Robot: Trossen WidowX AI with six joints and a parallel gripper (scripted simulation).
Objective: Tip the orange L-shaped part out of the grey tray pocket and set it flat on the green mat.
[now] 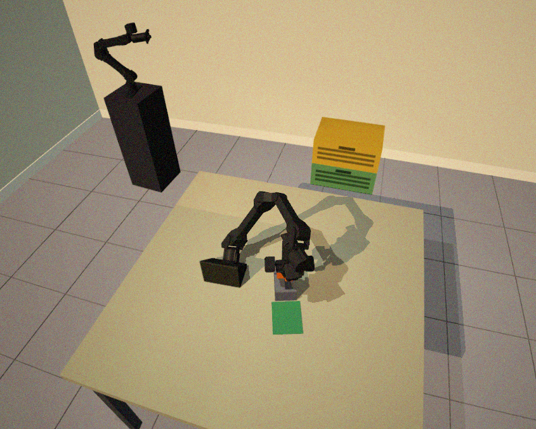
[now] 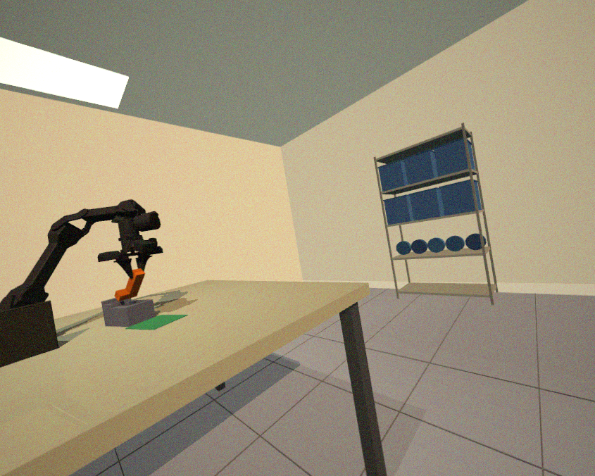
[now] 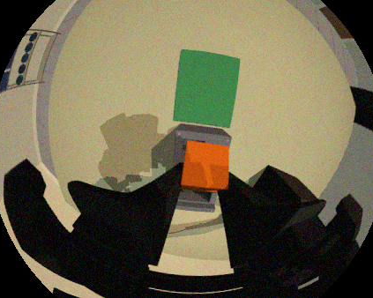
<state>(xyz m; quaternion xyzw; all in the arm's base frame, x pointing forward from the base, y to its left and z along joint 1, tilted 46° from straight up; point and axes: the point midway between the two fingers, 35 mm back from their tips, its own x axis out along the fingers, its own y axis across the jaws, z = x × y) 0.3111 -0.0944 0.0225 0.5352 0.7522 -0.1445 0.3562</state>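
Now: gripper tip 3 cm short of the green mat, 9 cm to the left of it and 17 cm above it. Round my gripper tip: orange L-shaped part 3 cm behind, 2 cm to the left, 3 cm below.
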